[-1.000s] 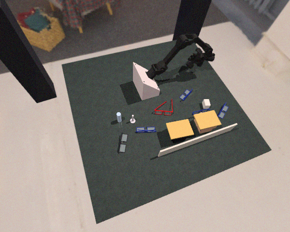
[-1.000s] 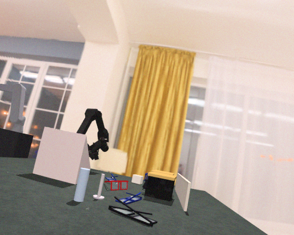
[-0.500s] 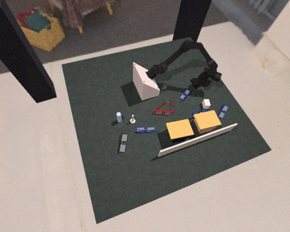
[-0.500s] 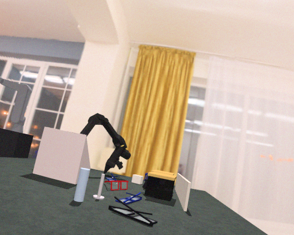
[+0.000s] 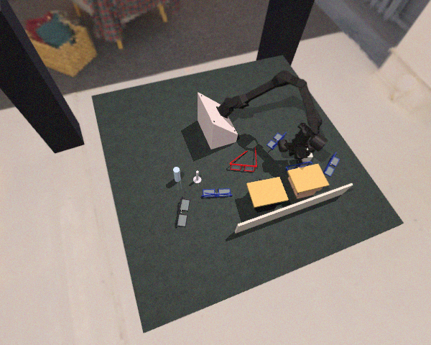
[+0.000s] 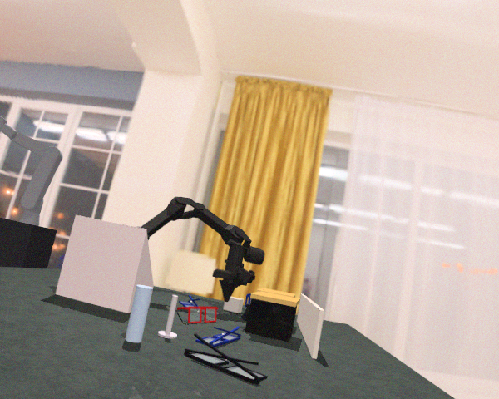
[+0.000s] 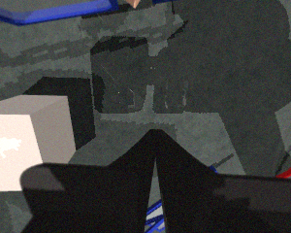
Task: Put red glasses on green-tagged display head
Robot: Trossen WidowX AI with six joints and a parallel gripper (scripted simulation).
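The white peg lies 50 cm to the right of my gripper tip, 7 cm behind it and 2 cm below it. From my gripper tip the other things lie so: white cube: 10 cm to the left, 2 cm ahead, 1 cm below; then pale blue cylinder: 59 cm to the right, 11 cm behind, 1 cm above; then long white board: 27 cm ahead, 14 cm to the right, 1 cm above.
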